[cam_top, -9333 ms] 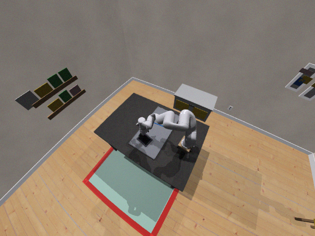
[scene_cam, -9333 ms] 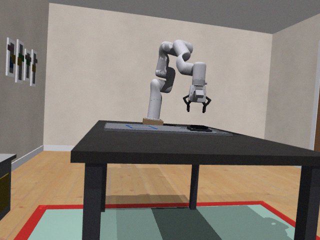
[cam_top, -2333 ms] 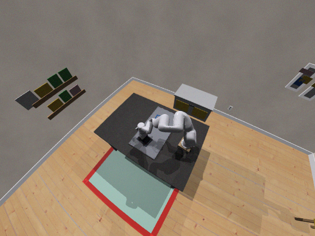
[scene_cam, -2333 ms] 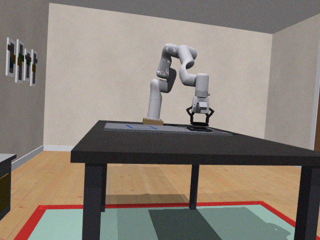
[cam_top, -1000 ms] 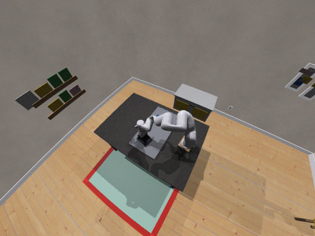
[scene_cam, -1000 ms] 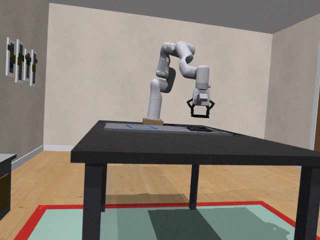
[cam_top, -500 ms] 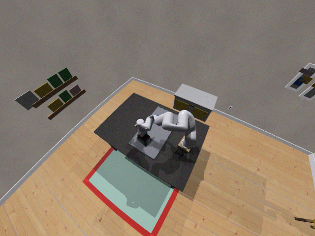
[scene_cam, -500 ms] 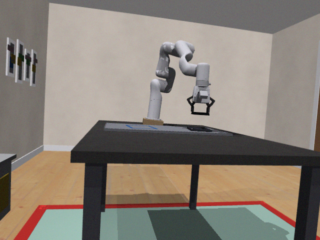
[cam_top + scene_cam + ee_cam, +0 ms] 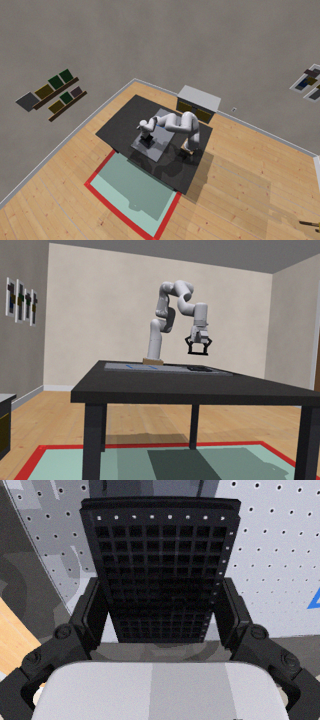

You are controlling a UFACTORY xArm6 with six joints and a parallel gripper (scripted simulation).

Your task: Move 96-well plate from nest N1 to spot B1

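My hand is 1 cm to the right of the plate nest N1 and 10 cm above it. The rest, counted from my hand: black 96-well plate (1 cm below).
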